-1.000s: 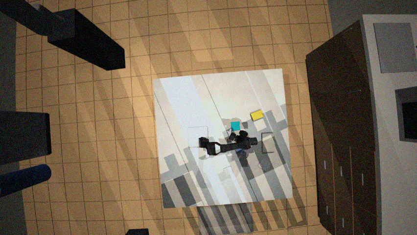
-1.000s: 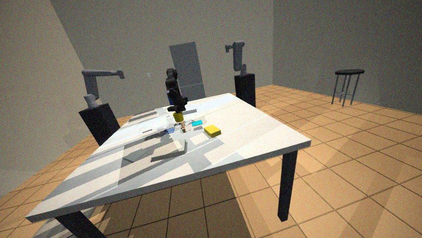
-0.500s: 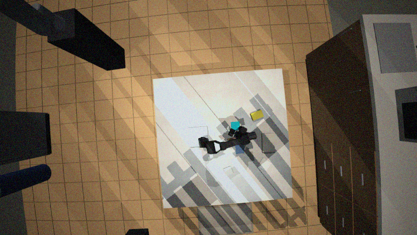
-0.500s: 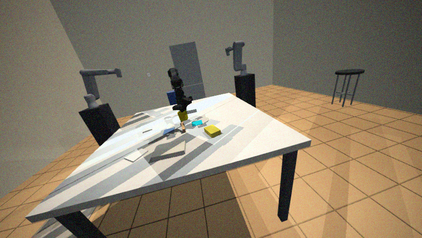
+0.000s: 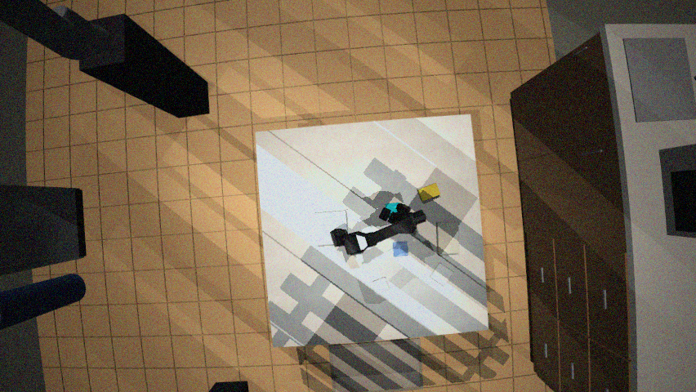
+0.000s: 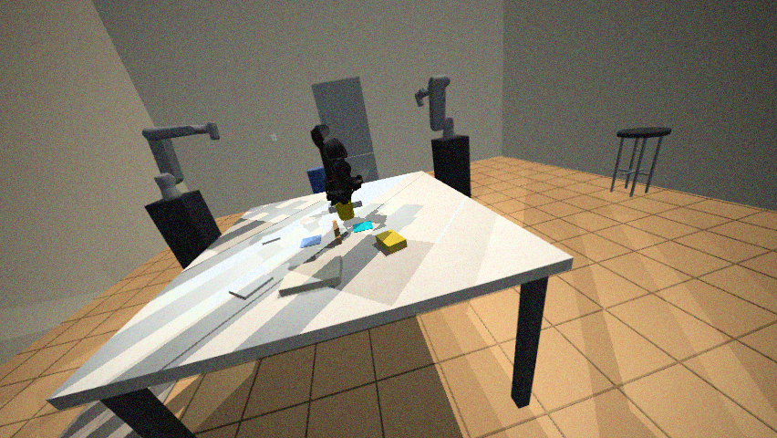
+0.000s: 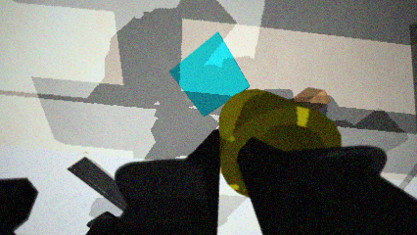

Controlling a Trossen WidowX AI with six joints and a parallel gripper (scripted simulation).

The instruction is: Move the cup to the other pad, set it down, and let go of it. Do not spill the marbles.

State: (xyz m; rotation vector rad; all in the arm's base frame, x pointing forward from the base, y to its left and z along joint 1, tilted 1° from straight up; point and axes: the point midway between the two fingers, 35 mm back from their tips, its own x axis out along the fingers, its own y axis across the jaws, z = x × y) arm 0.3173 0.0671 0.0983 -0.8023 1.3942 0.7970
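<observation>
Now: the cyan pad 10 mm ahead of my gripper tip, 40 mm to the left of it and 100 mm below it. From my gripper tip the other things lie so: flat pale box 310 mm ahead, 150 mm to the right, 80 mm below; wooden block 20 mm ahead, 70 mm to the right, 90 mm below; yellow cup 20 mm ahead, 20 mm to the right.
</observation>
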